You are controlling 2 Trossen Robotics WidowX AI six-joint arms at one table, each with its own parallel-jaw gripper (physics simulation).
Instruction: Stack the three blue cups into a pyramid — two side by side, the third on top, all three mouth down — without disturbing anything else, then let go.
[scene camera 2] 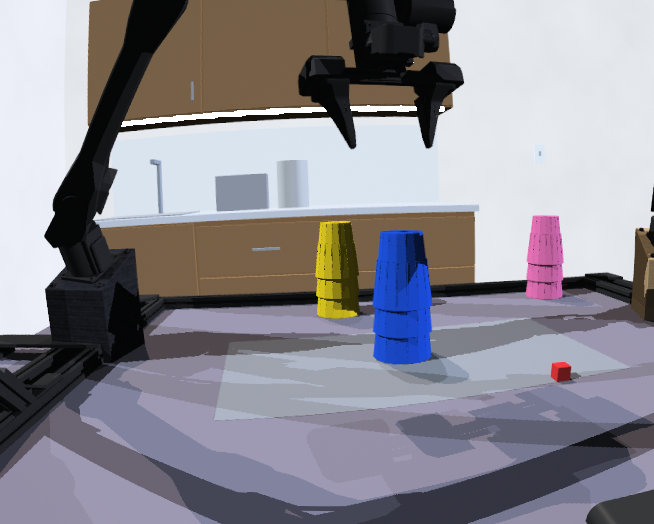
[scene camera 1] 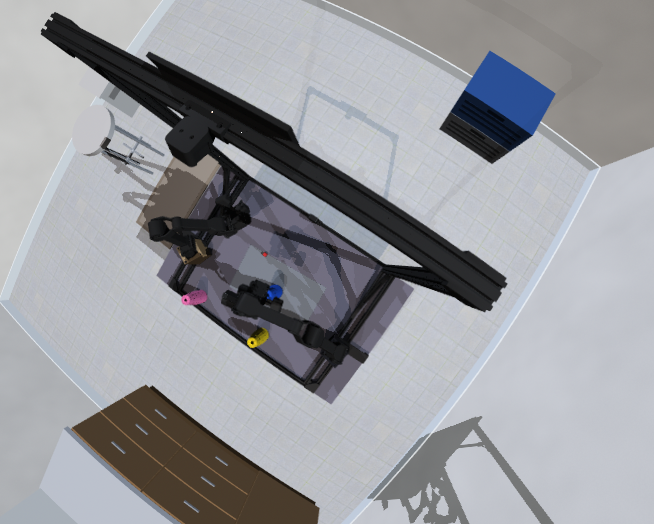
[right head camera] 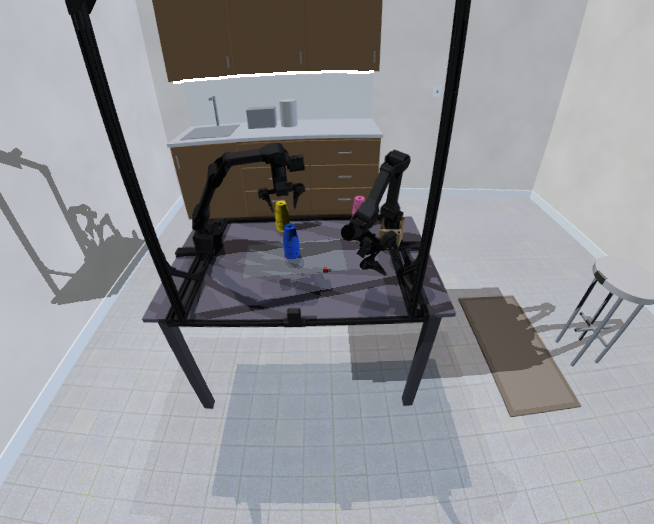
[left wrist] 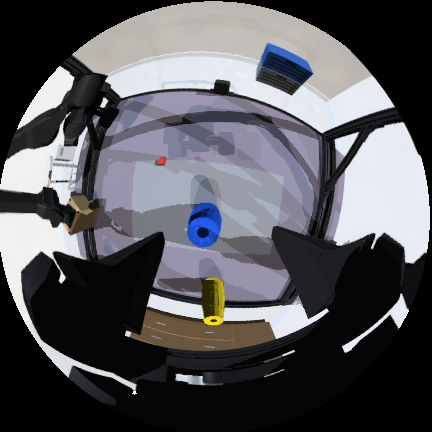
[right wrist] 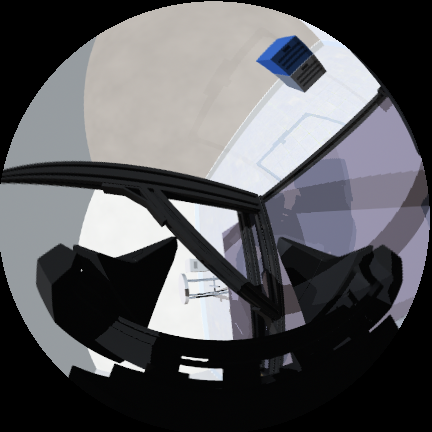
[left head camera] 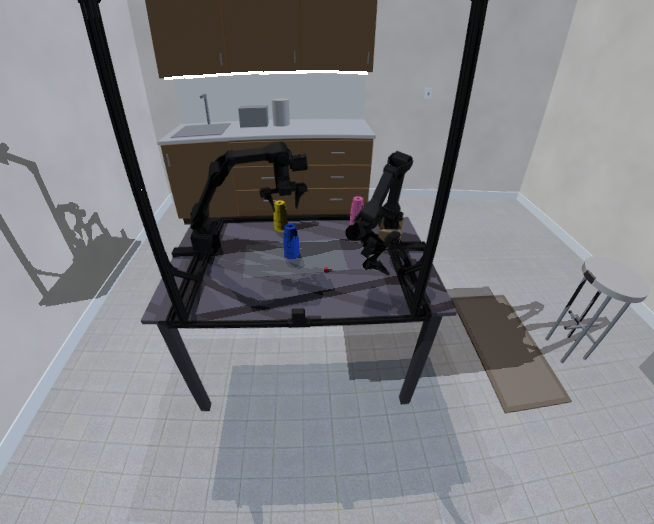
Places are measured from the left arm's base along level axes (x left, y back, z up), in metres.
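Where they show: left gripper, fingertip midpoint: [scene camera 2: 392, 147] [scene camera 1: 266, 293] [right head camera: 284, 210] [left wrist: 219, 234] [left head camera: 285, 210]; right gripper, fingertip midpoint: [scene camera 1: 234, 195] [right head camera: 393, 267] [right wrist: 228, 242] [left head camera: 396, 267]; left arm's base, origin of the base link: [scene camera 2: 90, 268] [scene camera 1: 334, 353] [right head camera: 205, 229] [left head camera: 203, 229]; right arm's base, origin of the base link: [scene camera 1: 189, 251] [right head camera: 392, 223] [left wrist: 68, 215] [left head camera: 391, 223].
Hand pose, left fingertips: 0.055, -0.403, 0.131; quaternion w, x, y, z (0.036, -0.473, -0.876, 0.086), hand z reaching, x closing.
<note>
Each offset is from my left fingertips to the top centre of the thing, as dx, dy, dz. Level surfaces: height alone.
The three blue cups @[+0.031, -0.004, -0.096] [left head camera: 291, 242] [right head camera: 291, 242] [scene camera 1: 274, 292] [scene camera 2: 402, 294] [left wrist: 204, 225] are nested in one upright column, mouth down, on the pale mat @[dz -0.248] [scene camera 2: 283, 393] [left wrist: 155, 180]. My left gripper [left head camera: 283, 207] [scene camera 2: 390, 147] [left wrist: 219, 234] is open and empty, pointing down, well above the blue column. In the left wrist view the column lies between the two fingertips in the picture, below them in space. My right gripper [right wrist: 228, 242] is open and empty over the right side of the table in the left head camera, far from the cups.
A yellow cup column @[+0.229, +0.139, -0.096] [left head camera: 280, 216] [scene camera 2: 337, 270] stands behind the blue one. A pink column @[+0.408, -0.223, -0.096] [left head camera: 357, 210] [scene camera 2: 544, 256] stands at the back right. A small red cube @[-0.033, -0.188, -0.232] [scene camera 2: 560, 371] [left wrist: 161, 161] lies at the mat's edge. A brown box [left wrist: 82, 215] is near the right arm's base.
</note>
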